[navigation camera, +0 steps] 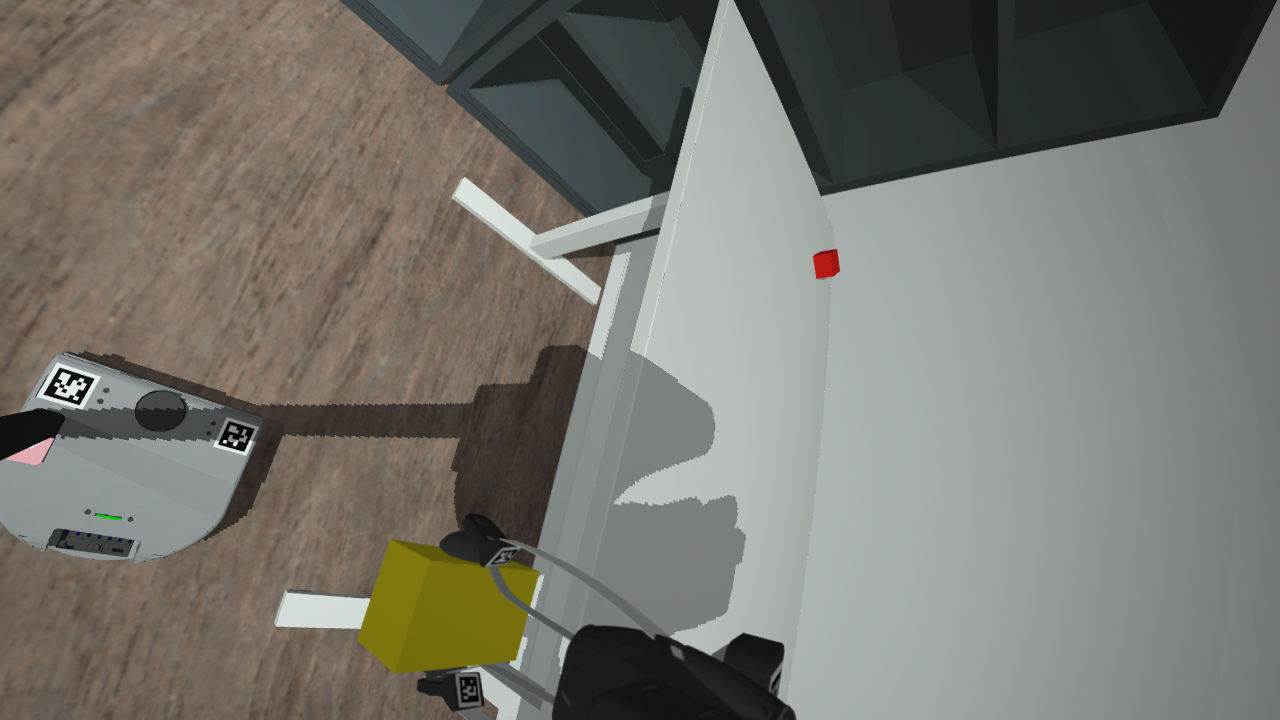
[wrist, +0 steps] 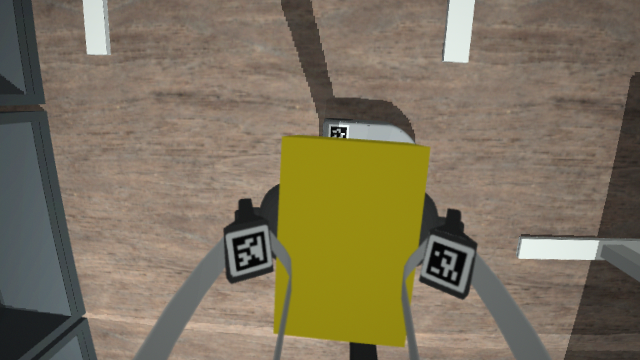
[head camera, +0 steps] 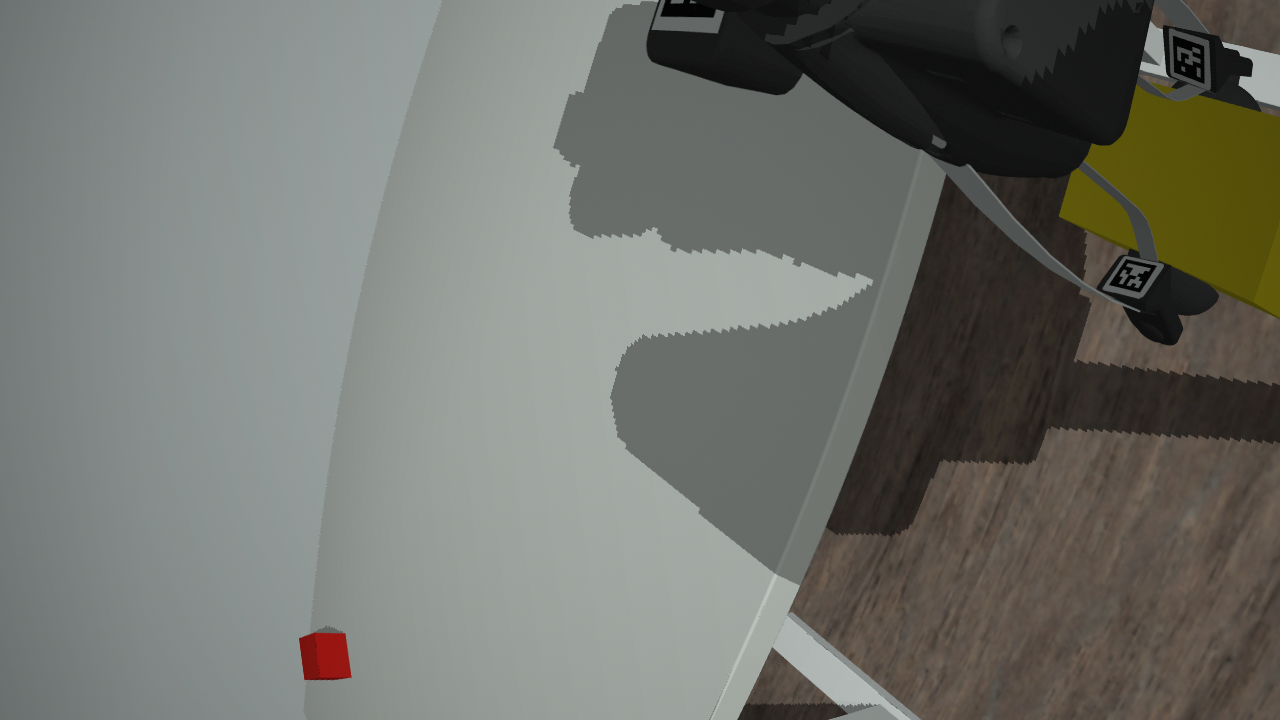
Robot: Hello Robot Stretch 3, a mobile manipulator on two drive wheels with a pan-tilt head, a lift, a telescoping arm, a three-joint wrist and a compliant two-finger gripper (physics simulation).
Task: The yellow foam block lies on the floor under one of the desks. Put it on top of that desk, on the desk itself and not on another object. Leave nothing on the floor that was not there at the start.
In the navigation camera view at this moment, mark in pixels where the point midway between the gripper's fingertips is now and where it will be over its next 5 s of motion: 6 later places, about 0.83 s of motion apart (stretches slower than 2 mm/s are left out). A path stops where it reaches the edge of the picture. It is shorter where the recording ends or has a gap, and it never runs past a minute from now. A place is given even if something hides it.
My gripper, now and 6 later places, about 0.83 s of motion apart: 440, 592; 654, 612; 892, 658; 898, 655; 905, 643; 905, 639; 846, 626
